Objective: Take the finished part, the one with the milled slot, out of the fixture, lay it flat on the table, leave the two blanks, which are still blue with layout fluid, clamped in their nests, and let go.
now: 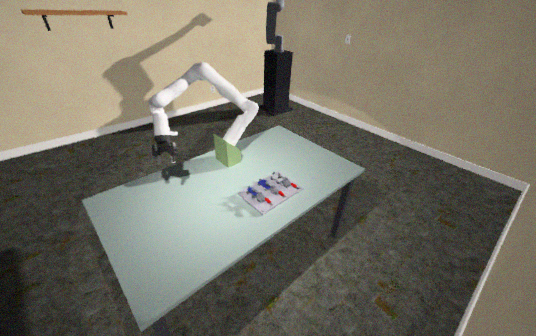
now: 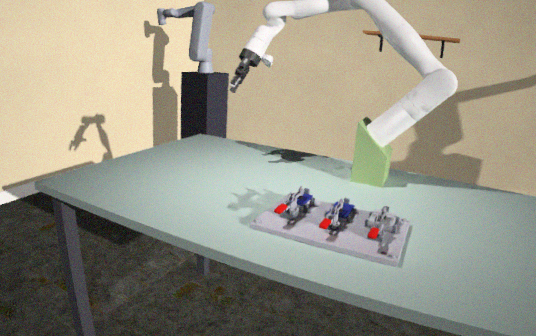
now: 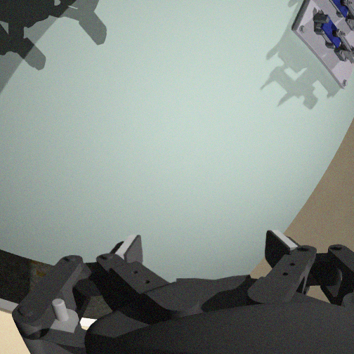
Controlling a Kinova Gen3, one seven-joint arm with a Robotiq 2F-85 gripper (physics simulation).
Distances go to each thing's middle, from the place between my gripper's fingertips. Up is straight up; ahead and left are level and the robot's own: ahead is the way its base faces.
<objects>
Right now my hand is 260 mm short of the fixture plate [image 2: 350, 238], 510 mm to the right of it and 270 mm above it.
</objects>
